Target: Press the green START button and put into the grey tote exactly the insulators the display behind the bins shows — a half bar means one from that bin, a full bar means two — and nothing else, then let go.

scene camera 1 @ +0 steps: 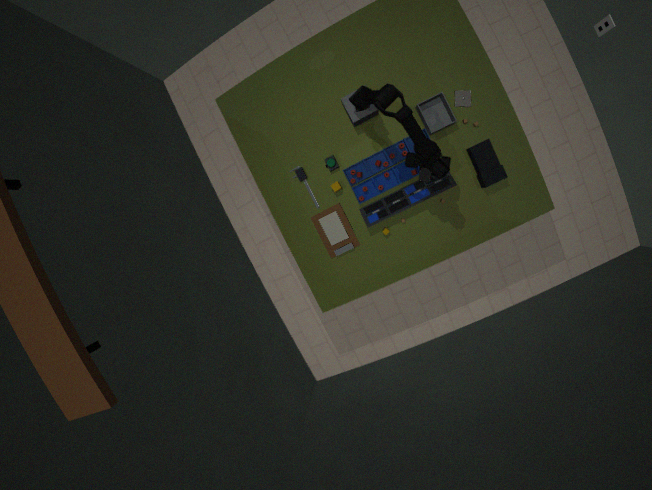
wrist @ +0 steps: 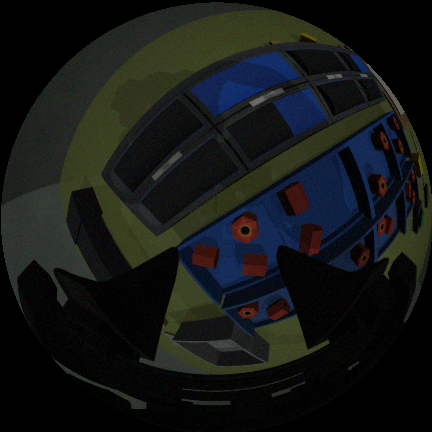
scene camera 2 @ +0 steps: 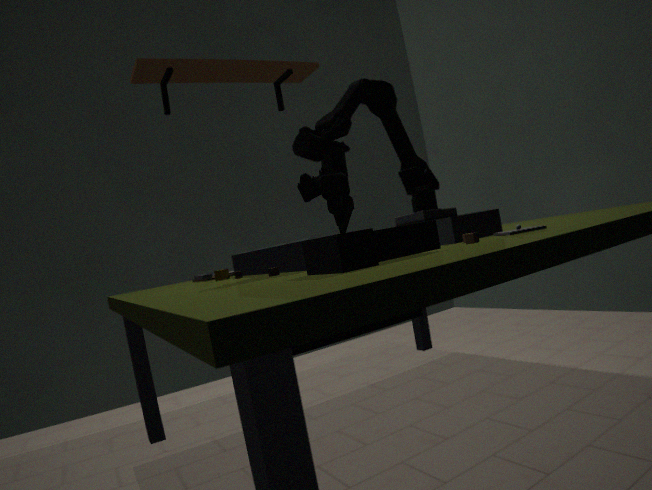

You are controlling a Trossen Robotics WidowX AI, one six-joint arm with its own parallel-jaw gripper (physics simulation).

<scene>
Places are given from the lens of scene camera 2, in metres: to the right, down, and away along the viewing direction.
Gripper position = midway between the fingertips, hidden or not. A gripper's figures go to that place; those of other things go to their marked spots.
my gripper (scene camera 2: 341, 230): 0.03, -0.03, 1.04
grey tote (scene camera 2: 450, 229): 0.25, -0.03, 0.93
black box (scene camera 2: 340, 253): 0.02, 0.01, 0.67
The marked spots on the grey tote and the black box are 0.35 m apart.
</scene>
